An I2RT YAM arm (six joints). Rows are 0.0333 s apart.
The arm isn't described. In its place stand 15 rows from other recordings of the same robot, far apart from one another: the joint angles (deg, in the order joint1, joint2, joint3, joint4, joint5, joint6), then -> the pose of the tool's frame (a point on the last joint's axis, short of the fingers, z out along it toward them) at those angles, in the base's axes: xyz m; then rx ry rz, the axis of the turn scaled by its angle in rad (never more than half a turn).
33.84, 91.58, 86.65, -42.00, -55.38, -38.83 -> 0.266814 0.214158 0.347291 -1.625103 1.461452 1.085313
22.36, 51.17, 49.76, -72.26, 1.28, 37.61 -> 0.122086 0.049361 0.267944 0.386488 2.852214 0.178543
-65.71, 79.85, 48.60, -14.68, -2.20, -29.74 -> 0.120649 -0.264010 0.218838 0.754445 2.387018 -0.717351
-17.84, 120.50, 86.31, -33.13, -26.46, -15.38 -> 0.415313 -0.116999 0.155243 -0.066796 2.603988 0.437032
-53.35, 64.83, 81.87, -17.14, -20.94, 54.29 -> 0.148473 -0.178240 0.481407 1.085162 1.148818 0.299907
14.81, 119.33, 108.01, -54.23, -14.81, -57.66 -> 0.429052 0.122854 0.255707 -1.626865 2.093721 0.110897
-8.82, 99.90, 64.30, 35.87, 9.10, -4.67 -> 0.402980 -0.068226 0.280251 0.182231 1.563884 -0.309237
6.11, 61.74, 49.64, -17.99, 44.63, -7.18 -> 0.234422 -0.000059 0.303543 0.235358 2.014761 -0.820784
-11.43, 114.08, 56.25, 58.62, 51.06, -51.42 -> 0.391788 -0.107462 0.180416 0.182145 1.779717 -1.507404
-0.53, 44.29, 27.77, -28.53, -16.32, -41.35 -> 0.159475 0.008529 0.209157 -0.935475 2.120520 -0.032237
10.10, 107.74, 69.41, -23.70, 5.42, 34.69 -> 0.375853 0.063534 0.163412 0.595239 2.584353 0.135566
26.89, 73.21, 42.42, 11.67, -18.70, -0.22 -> 0.250536 0.139847 0.257093 -0.669520 1.815912 0.623513
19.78, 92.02, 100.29, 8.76, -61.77, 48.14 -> 0.318718 0.147953 0.498557 -0.695431 1.506090 1.614165
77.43, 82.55, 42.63, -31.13, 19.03, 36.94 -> 0.065113 0.238683 0.162250 -0.858109 2.543552 0.132634
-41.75, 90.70, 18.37, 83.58, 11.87, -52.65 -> 0.190223 -0.179596 0.183486 0.048033 1.554939 -1.488845
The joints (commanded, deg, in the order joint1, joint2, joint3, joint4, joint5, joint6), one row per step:
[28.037, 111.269, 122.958, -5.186, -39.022, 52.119]
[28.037, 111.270, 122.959, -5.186, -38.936, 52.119]
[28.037, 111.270, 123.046, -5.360, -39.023, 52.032]
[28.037, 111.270, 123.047, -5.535, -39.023, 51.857]
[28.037, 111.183, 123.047, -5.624, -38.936, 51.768]
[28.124, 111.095, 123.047, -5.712, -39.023, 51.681]
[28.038, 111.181, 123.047, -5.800, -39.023, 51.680]
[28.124, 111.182, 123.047, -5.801, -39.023, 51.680]
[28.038, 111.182, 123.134, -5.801, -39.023, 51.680]
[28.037, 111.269, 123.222, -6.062, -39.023, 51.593]
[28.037, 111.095, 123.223, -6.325, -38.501, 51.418]
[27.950, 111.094, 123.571, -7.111, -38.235, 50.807]
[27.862, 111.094, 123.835, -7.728, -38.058, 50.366]
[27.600, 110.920, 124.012, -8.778, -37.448, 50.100]
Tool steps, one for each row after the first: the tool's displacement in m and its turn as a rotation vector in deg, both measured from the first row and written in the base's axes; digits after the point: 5 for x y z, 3 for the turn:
[0.00005, -0.00002, 0.00000, 0.009, 0.005, -0.085]
[-0.00013, -0.00007, 0.00019, -0.075, -0.003, -0.007]
[-0.00010, -0.00005, -0.00011, -0.224, -0.010, -0.022]
[-0.00052, -0.00033, 0.00038, -0.251, -0.086, -0.116]
[-0.00140, 0.00002, 0.00087, -0.292, -0.171, 0.050]
[-0.00056, -0.00029, 0.00008, -0.375, -0.018, -0.035]
[-0.00090, 0.00029, 0.00007, -0.376, -0.016, 0.051]
[-0.00071, -0.00037, 0.00057, -0.335, -0.093, -0.036]
[-0.00034, -0.00018, -0.00003, -0.491, 0.057, -0.043]
[-0.00098, -0.00081, 0.00082, -0.553, 0.001, -0.577]
[-0.00102, -0.00174, 0.00144, -0.978, -0.160, -0.976]
[-0.00098, -0.00258, 0.00186, -1.306, -0.243, -1.272]
[-0.00079, -0.00511, 0.00230, -1.704, 0.163, -2.153]

